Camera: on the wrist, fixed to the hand. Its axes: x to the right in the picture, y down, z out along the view.
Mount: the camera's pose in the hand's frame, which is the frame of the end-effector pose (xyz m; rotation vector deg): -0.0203 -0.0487 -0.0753 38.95 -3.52 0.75
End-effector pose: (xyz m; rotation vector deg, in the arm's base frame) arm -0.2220 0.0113 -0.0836 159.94 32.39 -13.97
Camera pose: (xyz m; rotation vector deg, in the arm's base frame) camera -0.2519 0.0702 -0.0196 -154.65 -23.58 27.97
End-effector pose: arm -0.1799 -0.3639 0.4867 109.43 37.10 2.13
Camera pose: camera -0.2413 -0.2956 0.4825 146.33 37.56 -15.11
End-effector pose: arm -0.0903 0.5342 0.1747 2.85 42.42 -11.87
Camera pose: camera -0.1649 0.4989 0.1342 39.58 33.29 -25.15
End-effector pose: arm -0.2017 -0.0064 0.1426 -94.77 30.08 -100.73
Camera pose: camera -0.2852 0.0309 0.1524 -69.02 -5.57 -92.81
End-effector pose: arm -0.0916 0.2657 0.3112 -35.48 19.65 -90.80
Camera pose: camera -0.1744 0.2807 0.2741 -7.76 -13.72 -88.31
